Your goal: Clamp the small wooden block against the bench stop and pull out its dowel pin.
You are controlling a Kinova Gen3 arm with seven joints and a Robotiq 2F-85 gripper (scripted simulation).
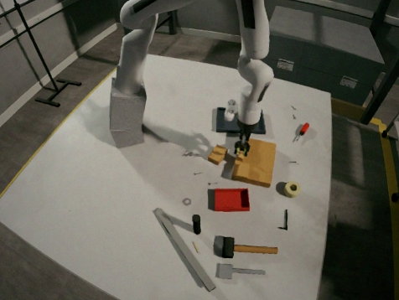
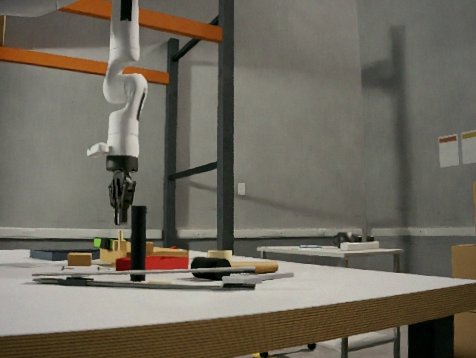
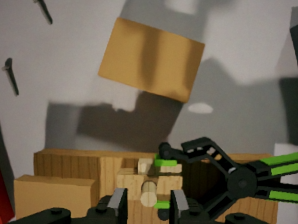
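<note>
The dowel pin is 5 cm below my hand. Also, from my hand: pale wooden block (7 cm below); then wooden bench board (6 cm ahead, 9 cm below); then tan wooden block (9 cm behind, 1 cm to the left, 10 cm below).
</note>
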